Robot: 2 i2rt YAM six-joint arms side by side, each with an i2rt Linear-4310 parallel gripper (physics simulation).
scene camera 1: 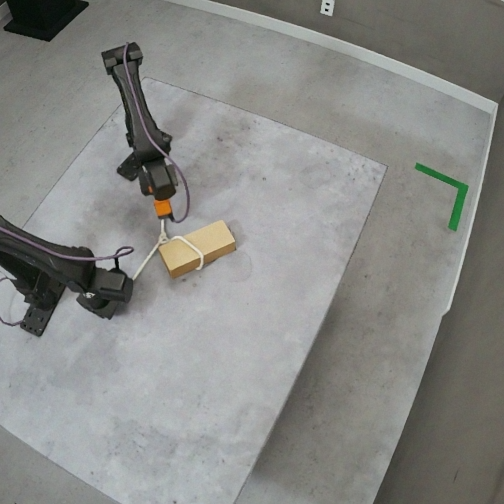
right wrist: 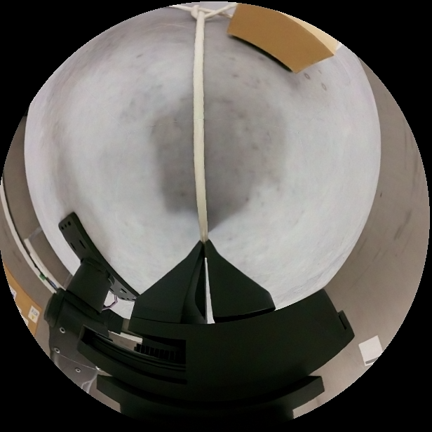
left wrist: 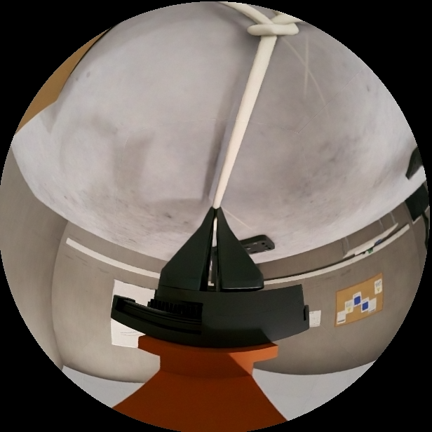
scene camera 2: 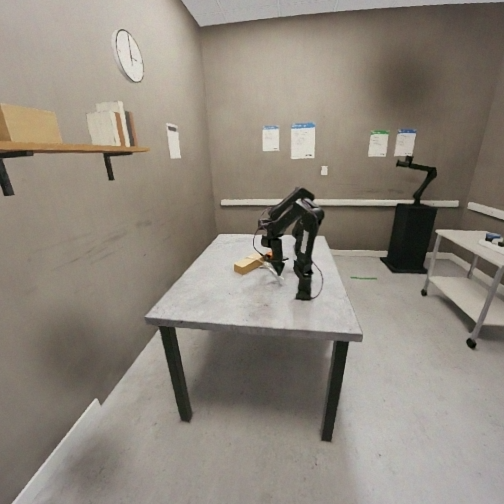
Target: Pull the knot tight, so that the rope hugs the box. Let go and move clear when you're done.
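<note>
The tan box [scene camera 1: 200, 244] [scene camera 2: 247, 264] [right wrist: 280, 40] lies on the table. The cream rope [scene camera 1: 147, 259] [left wrist: 245, 120] [right wrist: 199, 125] loops around it near its middle. The knot [scene camera 1: 163, 239] [left wrist: 273, 29] [right wrist: 197, 12] is small and sits just off the box's upper left corner in scene camera 1, with rope running from it to the box. My left gripper [left wrist: 215, 210] is shut on one rope end, above the knot in scene camera 1. My right gripper [right wrist: 204, 244] is shut on the other end, to the lower left. Both ends look straight. The rope's underside is hidden.
Both arms stand on the grey table [scene camera 1: 200, 375] [scene camera 2: 225, 310], at the left of it in scene camera 1. In scene camera 2 a wall shelf [scene camera 2: 75, 148] holds a box and books, and a white cart [scene camera 2: 450, 290] stands off to the right.
</note>
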